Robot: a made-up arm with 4 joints.
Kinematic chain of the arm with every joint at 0, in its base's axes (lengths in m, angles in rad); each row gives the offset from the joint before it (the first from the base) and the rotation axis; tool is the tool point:
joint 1: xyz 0 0 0.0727 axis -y
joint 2: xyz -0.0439 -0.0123 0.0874 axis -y
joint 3: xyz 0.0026 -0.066 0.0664 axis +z
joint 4: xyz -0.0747 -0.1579 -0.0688 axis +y
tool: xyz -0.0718 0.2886 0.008
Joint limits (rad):
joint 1: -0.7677..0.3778
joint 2: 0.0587..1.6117
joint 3: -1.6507..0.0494
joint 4: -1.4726..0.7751
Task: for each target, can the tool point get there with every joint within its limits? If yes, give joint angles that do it. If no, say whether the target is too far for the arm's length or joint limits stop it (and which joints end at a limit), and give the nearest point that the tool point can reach.
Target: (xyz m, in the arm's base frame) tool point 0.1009 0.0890 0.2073
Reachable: yes | joints -0.4798 0.8770 -1.3972 -0.1403
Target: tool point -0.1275 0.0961 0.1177
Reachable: yes | joints 0.2168 0.8601 -0.4484 0.5742
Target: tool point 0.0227 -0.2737 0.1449
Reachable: no: joint limits stop it (at a limit: joint 1, joint 3, joint 4) | nearest point 0.0845 0.0007 0.1495 | short by 0.281 m
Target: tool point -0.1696 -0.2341 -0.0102
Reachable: no: joint limits stop it (at a limit: joint 1, joint 3) | nearest point -0.1554 0.0450 0.0116 | short by 0.280 m
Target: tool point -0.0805 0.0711 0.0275
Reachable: yes | joints 0.1895 1.0596 -0.1379 -0.3418
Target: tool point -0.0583 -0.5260 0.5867
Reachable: no: too far | nearest point -0.0261 0.0007 0.3027 | short by 0.599 m
